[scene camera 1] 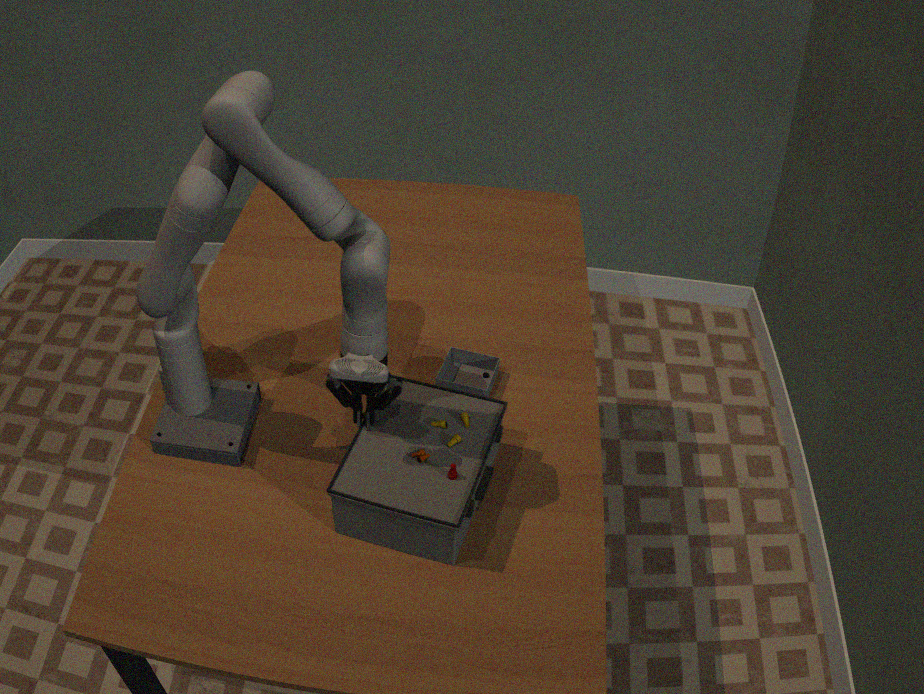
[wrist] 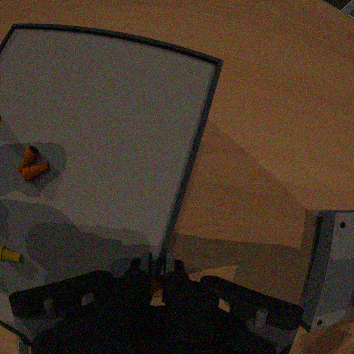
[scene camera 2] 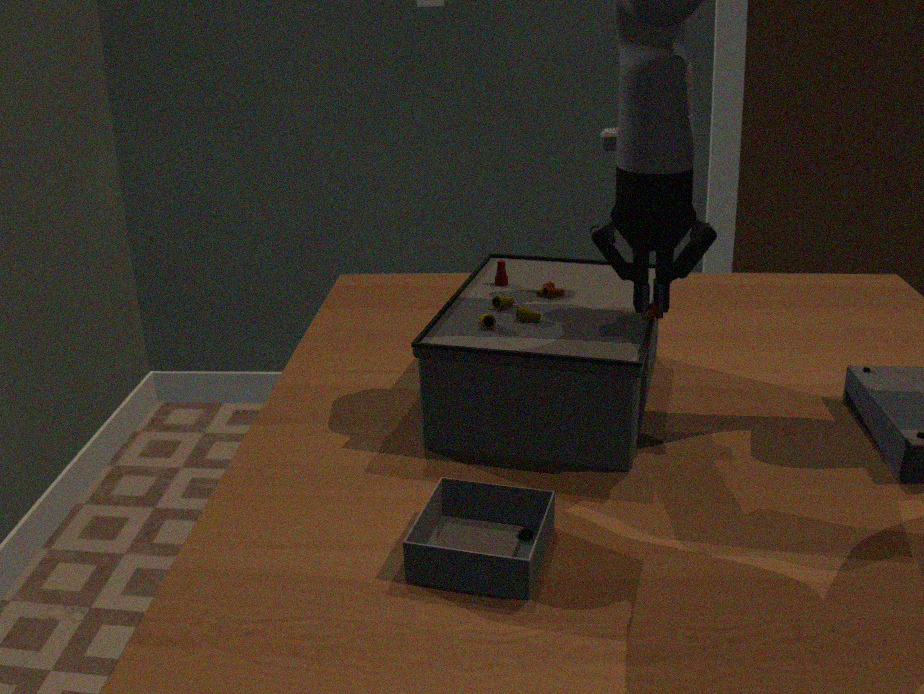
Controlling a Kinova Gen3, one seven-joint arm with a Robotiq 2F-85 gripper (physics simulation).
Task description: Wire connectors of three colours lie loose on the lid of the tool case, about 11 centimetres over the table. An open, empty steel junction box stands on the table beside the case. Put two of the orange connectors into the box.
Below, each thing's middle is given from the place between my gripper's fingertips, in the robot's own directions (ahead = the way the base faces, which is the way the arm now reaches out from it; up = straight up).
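There's the tool case (scene camera 2: 571, 388), and counting from my hand it's 20 mm to the right, 110 mm ahead and 50 mm below. I can also see the steel junction box (scene camera 2: 489, 538), which is 280 mm to the left of my hand, 120 mm ahead of it and 90 mm below it.
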